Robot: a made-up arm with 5 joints.
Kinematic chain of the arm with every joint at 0, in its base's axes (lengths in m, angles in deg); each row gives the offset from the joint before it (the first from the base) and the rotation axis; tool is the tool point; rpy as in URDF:
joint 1: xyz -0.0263 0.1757 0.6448 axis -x
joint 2: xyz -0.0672 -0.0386 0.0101 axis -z
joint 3: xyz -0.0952 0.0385 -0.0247 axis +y
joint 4: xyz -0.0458 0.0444 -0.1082 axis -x
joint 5: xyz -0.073 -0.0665 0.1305 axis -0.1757 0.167 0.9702
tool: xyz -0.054 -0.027 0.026 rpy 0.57 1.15 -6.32
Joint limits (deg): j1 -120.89..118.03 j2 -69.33..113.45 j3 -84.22..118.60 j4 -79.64..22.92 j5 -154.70..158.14
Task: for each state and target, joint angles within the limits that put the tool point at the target. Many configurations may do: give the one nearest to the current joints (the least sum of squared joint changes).
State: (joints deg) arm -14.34 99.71 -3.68 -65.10 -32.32
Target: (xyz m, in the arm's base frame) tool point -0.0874 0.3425 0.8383
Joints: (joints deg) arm -49.83 104.96 21.61 -50.33 -35.51
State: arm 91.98 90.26 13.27 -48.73 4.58
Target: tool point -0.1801 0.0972 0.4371
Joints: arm 105.90 90.92 7.25 -30.80 17.43
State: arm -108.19 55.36 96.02 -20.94 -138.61
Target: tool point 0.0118 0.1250 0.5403
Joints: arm -120.89 108.91 111.48 11.69 -111.13
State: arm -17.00 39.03 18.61 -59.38 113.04
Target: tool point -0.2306 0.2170 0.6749
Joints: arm -5.26 51.07 24.87 -26.93 140.13
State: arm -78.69 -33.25 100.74 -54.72 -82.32
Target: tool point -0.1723 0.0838 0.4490
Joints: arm -106.39 -37.30 91.69 -59.39 -87.54
